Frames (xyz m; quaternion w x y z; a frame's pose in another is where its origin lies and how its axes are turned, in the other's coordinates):
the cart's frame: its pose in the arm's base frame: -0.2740 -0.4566 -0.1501 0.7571 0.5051 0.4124 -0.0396
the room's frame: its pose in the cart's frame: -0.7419 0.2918 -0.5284 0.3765 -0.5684 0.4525 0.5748
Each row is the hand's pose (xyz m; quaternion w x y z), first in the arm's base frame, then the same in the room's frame.
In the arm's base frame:
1: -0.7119 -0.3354 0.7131 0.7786 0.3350 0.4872 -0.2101
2: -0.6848 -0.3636 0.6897 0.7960 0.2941 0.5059 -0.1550
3: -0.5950 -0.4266 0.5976 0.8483 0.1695 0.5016 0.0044
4: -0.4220 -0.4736 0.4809 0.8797 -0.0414 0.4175 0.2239
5: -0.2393 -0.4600 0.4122 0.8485 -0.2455 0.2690 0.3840
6: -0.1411 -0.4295 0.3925 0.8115 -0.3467 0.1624 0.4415
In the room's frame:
1: -0.3133 0.0416 0.1874 0.2494 0.6039 -0.2792 -0.7037
2: -0.3481 0.0283 0.1612 0.3088 0.5908 -0.2386 -0.7062
3: -0.4389 -0.0391 0.0733 0.4682 0.4987 -0.1400 -0.7159
4: -0.5695 -0.1852 -0.0125 0.6524 0.2873 0.0080 -0.7013
5: -0.6702 -0.3521 -0.0295 0.7439 0.0365 0.1372 -0.6531
6: -0.7102 -0.4476 -0.0141 0.7535 -0.1117 0.1924 -0.6186

